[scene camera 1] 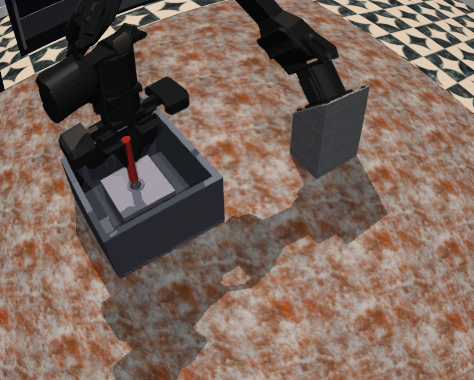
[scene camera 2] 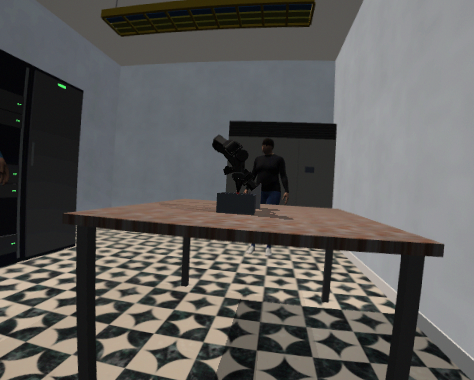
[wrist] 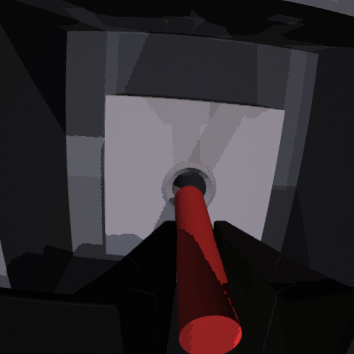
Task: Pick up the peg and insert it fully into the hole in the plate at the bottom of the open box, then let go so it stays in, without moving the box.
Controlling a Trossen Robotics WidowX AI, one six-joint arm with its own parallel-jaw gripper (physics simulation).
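Frame: origin at the arm's base, x ahead, y left, z up, level; metres.
Seen in the pictures: gripper, fingertip midpoint: (scene camera 1: pixel 130 163) (scene camera 2: pixel 238 192) (wrist: pixel 194 231); arm's base, link origin: (scene camera 1: pixel 329 99) (scene camera 2: pixel 255 188).
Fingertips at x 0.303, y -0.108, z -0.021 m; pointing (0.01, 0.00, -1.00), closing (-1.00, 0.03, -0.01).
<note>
Pixels of each thing's top centre, then the offset from my fingertips to it. Level surfaces: height alone.
- red peg, top centre: (wrist: pixel 208 337) (scene camera 1: pixel 125 139) dx +0.000, dy +0.000, dz +0.048 m
- pale plate, top centre: (wrist: pixel 189 189) (scene camera 1: pixel 135 183) dx -0.001, dy +0.000, dz -0.045 m
- dark grey open box, top centre: (wrist: pixel 194 222) (scene camera 1: pixel 131 166) (scene camera 2: pixel 238 193) dx -0.001, dy +0.000, dz -0.008 m
- mottled red-and-white table, surface height: dz -0.106 m
The red peg (scene camera 1: pixel 130 160) (wrist: pixel 200 260) is held near upright with a slight tilt. Its lower end is at the hole (scene camera 1: pixel 135 185) (wrist: pixel 189 181) and overlaps the hole's near part in the wrist view. I cannot tell whether the tip is just above the hole or slightly inside it. Most of the peg stands above the pale plate (scene camera 1: pixel 157 186) (wrist: pixel 137 145). The dark grey open box (scene camera 1: pixel 172 225) (scene camera 2: pixel 235 204) surrounds the plate. My gripper (scene camera 1: pixel 129 154) (wrist: pixel 194 231) is shut on the peg, its fingers down inside the box at the back.
A grey block-like part (scene camera 1: pixel 327 132) stands right of the box, joined to a black arm section (scene camera 1: pixel 322 82). The box walls rise close around the gripper. The box stands on a mottled red-and-white table (scene camera 1: pixel 310 310) (scene camera 2: pixel 325 225). A person (scene camera 2: pixel 270 170) stands behind the table.
</note>
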